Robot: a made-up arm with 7 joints.
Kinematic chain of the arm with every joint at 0, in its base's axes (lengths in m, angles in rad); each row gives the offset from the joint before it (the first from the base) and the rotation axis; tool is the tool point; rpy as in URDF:
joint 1: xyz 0 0 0.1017 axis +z
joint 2: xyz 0 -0.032 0.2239 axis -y
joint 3: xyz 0 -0.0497 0.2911 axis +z
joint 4: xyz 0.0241 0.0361 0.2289 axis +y
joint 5: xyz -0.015 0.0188 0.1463 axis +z
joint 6: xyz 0 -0.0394 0.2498 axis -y
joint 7: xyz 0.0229 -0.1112 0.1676 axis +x
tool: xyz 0 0 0 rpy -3.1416 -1.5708 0
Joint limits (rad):
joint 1: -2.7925..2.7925
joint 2: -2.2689..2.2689
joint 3: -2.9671..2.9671
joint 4: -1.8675..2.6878
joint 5: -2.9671..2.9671
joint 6: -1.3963..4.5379
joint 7: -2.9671..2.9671
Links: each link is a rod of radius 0.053 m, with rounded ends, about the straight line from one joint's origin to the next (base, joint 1, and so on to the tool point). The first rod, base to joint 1, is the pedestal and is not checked.
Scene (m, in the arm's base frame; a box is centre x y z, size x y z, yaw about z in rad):
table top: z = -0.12
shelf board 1: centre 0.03 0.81 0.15 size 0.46 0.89 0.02 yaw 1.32
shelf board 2: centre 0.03 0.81 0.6 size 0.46 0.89 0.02 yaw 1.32
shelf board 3: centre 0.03 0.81 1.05 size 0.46 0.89 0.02 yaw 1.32
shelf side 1: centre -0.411 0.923 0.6 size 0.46 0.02 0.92 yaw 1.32
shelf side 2: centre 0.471 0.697 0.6 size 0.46 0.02 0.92 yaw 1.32
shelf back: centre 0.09 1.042 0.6 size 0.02 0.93 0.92 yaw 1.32
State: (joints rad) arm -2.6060 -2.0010 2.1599 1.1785 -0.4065 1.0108 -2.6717
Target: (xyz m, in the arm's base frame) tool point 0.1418 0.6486 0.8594
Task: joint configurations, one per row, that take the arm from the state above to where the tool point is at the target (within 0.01 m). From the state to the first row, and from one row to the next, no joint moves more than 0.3 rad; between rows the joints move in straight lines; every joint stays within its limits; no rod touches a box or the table.
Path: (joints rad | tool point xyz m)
1: -2.4545 -1.7211 2.2908 1.3459 -0.4463 0.9843 -2.6717 | -0.4770 -0.7707 0.4932
2: -2.3030 -1.4412 2.4217 1.5132 -0.4860 0.9578 -2.6717 | -0.2532 -0.6984 0.7986
3: -2.1515 -1.1612 2.5526 1.6806 -0.5258 0.9313 -2.6717 | -0.0309 -0.4844 1.0047
4: -2.0000 -0.8813 2.6835 1.8480 -0.5655 0.9048 -2.6717 | 0.1184 -0.1762 1.0806
5: -1.8485 -0.6014 2.8144 2.0153 -0.6053 0.8783 -2.6717 | 0.1538 0.1467 1.0237
6: -1.6969 -0.3215 2.9453 2.1827 -0.6451 0.8518 -2.6717 | 0.0779 0.3993 0.8594
7: -1.7399 -0.0772 2.9562 1.9522 -0.6855 0.8505 -2.6717 | 0.1071 0.5235 0.8755
8: -1.7829 0.1670 2.9671 1.7217 -0.7259 0.8491 -2.6717 | 0.1418 0.6486 0.8594

